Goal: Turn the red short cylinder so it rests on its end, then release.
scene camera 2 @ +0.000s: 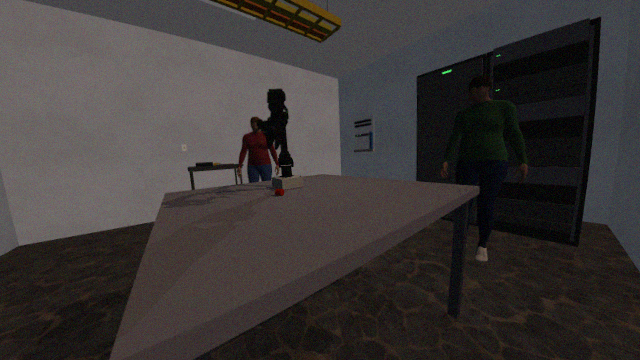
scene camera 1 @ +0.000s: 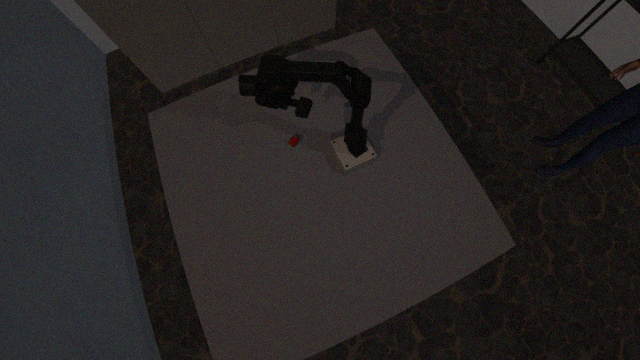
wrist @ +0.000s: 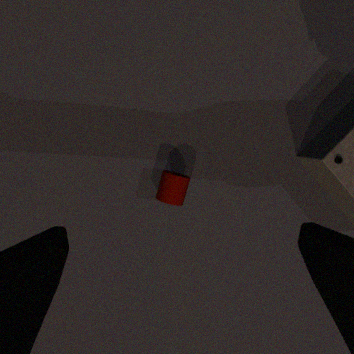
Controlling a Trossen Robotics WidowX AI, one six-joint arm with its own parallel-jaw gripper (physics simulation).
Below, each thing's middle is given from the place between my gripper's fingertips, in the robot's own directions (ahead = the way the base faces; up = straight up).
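My gripper's 21 cm above the red short cylinder (wrist: 172, 186), and it's also 1 cm to the right of it and 2 cm short of it.
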